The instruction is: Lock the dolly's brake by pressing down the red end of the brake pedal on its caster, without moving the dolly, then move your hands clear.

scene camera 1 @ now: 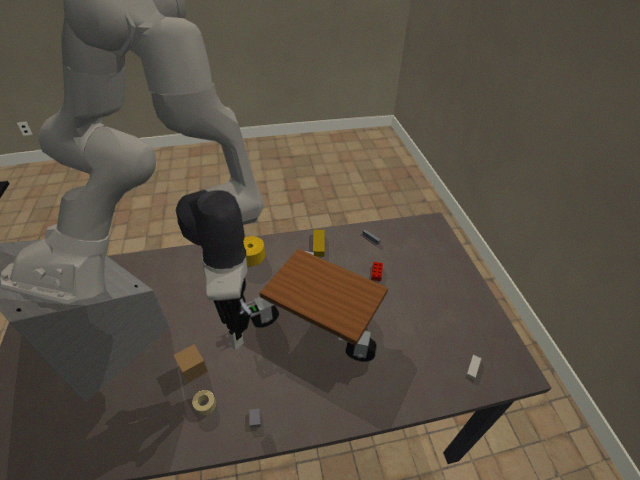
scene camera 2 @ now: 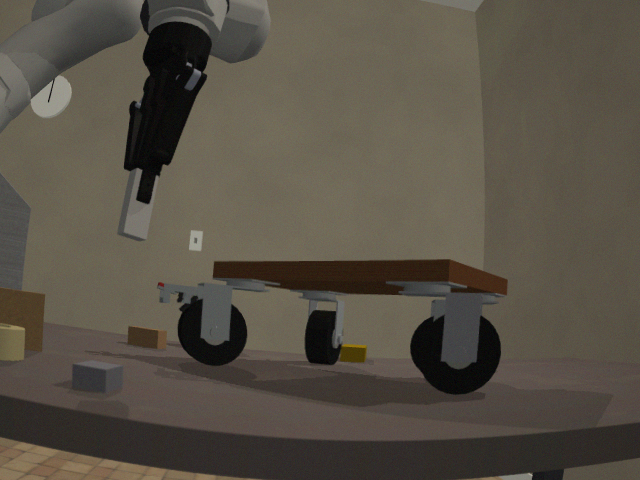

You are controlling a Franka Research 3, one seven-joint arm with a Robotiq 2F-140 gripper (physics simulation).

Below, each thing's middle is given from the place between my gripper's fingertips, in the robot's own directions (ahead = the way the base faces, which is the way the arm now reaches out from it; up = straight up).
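Grey block (scene camera 2: 92, 375): 14 cm to the right of my hand, 2 cm ahead of it, 12 cm below it. Brown box (scene camera 1: 192, 365): 14 cm behind my hand, 2 cm to the left of it, 10 cm below it. Dolly (scene camera 2: 458, 350): 21 cm ahead of my hand, 15 cm to the left of it, 6 cm below it. Brake caster (scene camera 2: 216, 308): 7 cm ahead of my hand, 14 cm to the left of it, 7 cm below it.
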